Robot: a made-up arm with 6 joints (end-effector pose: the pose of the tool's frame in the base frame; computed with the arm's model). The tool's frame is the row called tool.
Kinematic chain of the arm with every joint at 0, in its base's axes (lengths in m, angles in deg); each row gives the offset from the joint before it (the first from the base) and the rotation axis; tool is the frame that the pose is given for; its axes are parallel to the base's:
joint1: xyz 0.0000 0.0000 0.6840 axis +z
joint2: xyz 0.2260 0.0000 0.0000 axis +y
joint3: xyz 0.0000 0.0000 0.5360 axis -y
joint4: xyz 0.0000 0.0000 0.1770 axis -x
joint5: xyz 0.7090 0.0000 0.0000 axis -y
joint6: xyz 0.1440 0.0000 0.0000 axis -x
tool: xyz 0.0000 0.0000 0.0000
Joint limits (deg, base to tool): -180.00..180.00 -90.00..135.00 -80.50..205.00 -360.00..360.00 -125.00..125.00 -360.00..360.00
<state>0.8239 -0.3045 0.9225 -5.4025 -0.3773 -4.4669</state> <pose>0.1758 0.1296 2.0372 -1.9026 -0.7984 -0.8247</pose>
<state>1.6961 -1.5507 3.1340 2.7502 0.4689 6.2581</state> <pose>0.0024 -0.2177 -0.1456 0.9995 0.7174 -1.6422</pose>
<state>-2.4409 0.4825 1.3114 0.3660 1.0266 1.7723</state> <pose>-0.5746 -0.5423 1.9338 1.6491 -0.8799 1.0330</pose>
Working (the frame after each row of the table, in the pose's form):
after joint1: 0.0000 0.0000 0.6840 0.0000 0.0000 -2.4409
after joint2: -0.1728 -0.1457 0.6840 0.5860 0.2141 -2.3817
after joint3: -0.3629 -0.3061 1.1588 -0.9970 -0.3643 -2.2662
after joint4: -0.2631 -0.2219 1.2784 -1.1743 0.0562 -2.3824
after joint5: -0.6293 -0.5308 1.8011 -2.2170 -0.2767 -1.5152
after joint6: -0.5746 -0.5423 1.9338 1.6491 -0.8799 1.0330

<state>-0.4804 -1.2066 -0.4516 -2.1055 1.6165 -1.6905</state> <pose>0.0897 -0.1863 1.4318 -1.2652 1.7897 -0.5262</pose>
Working (the frame after each row of the table, in the pose's form):
after joint1: 0.0000 0.0000 0.6840 0.0000 0.0000 -0.4804
after joint2: 0.2004 -0.1044 0.6840 -0.2895 -1.1821 -0.4202
after joint3: -0.2437 0.1270 0.8749 -0.1813 -0.7401 -0.4572
after joint4: -0.3513 0.1831 1.0038 1.7741 -0.8844 0.4825
after joint5: 0.1066 -0.0556 1.4897 1.9503 -1.8790 -1.1762
after joint6: 0.0897 -0.1863 1.4318 -1.2652 1.7897 -0.5262

